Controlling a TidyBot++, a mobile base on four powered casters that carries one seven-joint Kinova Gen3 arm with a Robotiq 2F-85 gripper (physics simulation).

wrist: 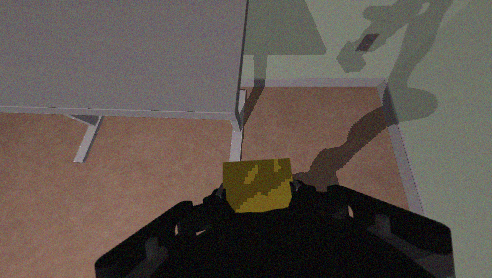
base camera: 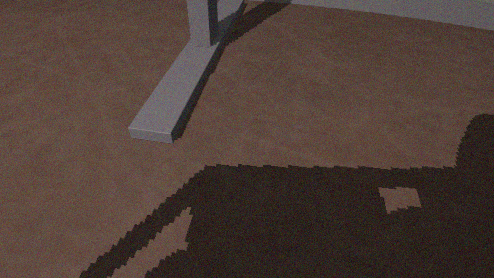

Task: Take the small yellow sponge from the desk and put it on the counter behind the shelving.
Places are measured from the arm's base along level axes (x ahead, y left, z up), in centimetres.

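Where they show: gripper, fingertip midpoint: [wrist: 257,188].
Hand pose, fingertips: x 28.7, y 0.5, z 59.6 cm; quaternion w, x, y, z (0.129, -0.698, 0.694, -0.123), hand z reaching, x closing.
After its pixels a point has its place.
The small yellow sponge [wrist: 258,185] @[x 28.8, y 0.4, z 62.1 cm] is between the black fingertips of my gripper [wrist: 257,188] @[x 28.7, y 0.5, z 59.6 cm] in the wrist view, partly in shadow. My gripper is shut on it and holds it up over the brown floor, in front of the desk's near edge. The desk [wrist: 120,55] @[x 55.3, y 23.6, z 55.3 cm] is a grey-white top at the upper left of the wrist view; its right end is near the middle. One of its legs [base camera: 170,90] shows with its long foot in the base camera view. The counter and the shelving do not show in either view.
A pale green wall [wrist: 460,100] @[x 62.3, y -103.1, z 3.1 cm] with a light skirting board [wrist: 407,175] @[x 31.1, y -97.2, z -34.4 cm] stands to the right and behind the desk's right end, meeting in a corner. Shadows of the arm fall on wall and floor. In the base camera view a pale strip [base camera: 400,11] @[x 111.3, y -55.3, z -37.9 cm] runs along the top right.
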